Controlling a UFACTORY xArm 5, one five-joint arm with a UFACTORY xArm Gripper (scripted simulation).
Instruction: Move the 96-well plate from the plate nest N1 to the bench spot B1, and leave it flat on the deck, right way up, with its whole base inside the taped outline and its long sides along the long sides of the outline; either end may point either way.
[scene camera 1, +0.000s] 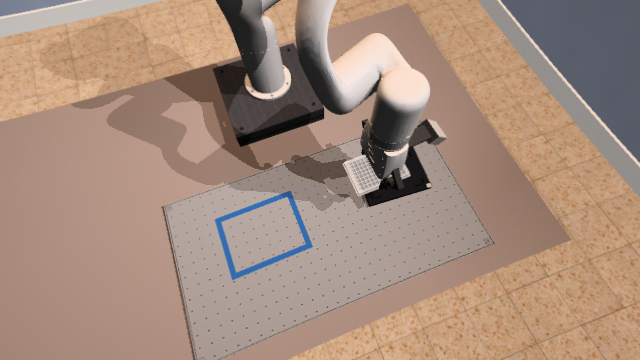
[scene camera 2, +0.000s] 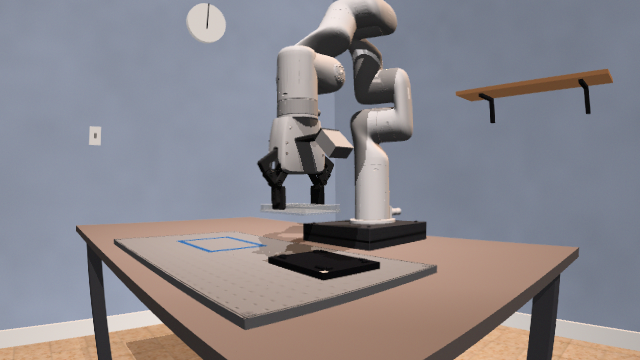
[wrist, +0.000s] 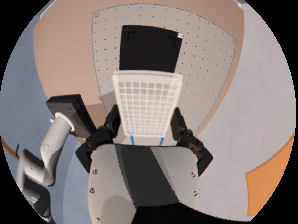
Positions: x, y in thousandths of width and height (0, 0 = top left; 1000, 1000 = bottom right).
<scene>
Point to my gripper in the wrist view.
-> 492, 502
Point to my gripper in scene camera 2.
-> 468, 579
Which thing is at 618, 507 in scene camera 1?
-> My gripper.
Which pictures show the 96-well plate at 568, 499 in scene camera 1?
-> Scene camera 1, scene camera 2 and the wrist view: all of them.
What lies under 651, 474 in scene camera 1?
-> A black plate nest.
</scene>
